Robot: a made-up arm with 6 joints.
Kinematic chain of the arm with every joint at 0, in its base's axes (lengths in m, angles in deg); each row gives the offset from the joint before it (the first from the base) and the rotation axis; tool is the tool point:
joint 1: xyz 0 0 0.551 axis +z
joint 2: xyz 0.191 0 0 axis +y
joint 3: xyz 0 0 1.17 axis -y
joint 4: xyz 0 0 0.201 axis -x
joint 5: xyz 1.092 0 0 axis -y
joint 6: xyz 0.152 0 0 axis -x
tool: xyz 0 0 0
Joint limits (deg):
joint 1: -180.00..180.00
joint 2: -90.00..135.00
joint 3: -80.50..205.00
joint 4: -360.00..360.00
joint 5: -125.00..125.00
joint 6: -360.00..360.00
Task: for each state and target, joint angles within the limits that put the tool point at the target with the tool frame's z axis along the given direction. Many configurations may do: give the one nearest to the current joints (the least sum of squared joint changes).
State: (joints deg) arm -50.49 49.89 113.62 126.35 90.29 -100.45
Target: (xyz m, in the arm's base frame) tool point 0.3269 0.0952 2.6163 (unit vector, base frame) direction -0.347 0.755 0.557
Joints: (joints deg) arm 1.67 21.93 123.37 140.18 118.40 -133.92
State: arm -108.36 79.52 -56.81 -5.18 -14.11 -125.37
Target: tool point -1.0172 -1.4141 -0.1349 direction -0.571 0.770 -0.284
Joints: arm -126.18 65.95 -13.38 13.20 23.04 -125.36
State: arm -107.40 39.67 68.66 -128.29 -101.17 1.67
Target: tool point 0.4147 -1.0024 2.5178 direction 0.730 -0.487 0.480
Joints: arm -73.73 11.84 49.32 -115.94 -120.96 -15.78
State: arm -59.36 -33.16 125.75 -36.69 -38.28 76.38
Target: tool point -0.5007 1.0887 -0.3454 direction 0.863 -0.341 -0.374
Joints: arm -62.61 -75.09 176.41 -40.86 -34.48 76.46
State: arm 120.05 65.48 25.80 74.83 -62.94 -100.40
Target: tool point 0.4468 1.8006 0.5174 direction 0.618 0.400 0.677
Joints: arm 79.91 46.99 -5.66 61.99 -67.88 -104.60
